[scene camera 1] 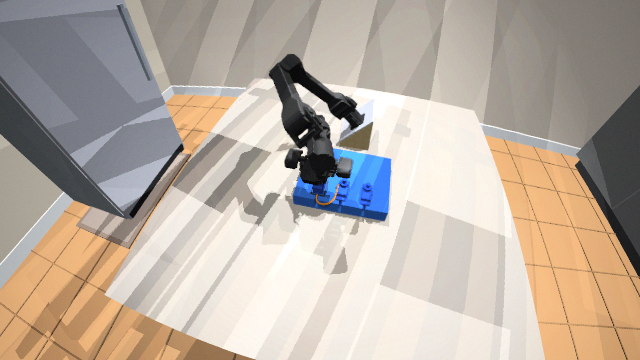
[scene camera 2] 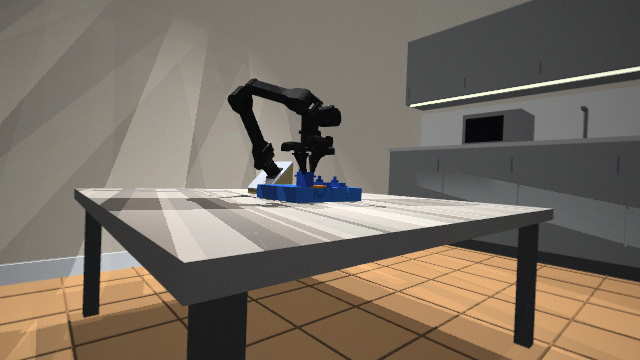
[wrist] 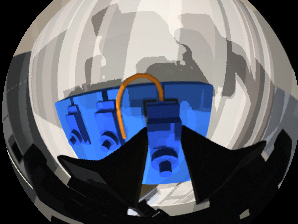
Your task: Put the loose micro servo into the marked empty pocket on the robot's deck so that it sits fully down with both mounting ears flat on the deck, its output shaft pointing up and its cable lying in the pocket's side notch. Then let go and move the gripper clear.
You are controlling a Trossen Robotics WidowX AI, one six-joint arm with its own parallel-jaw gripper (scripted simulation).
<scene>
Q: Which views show the gripper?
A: Scene camera 1, scene camera 2 and the wrist view: all of them.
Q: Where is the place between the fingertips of the gripper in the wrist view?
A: At 164, 130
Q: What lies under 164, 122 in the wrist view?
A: A blue micro servo.
</scene>
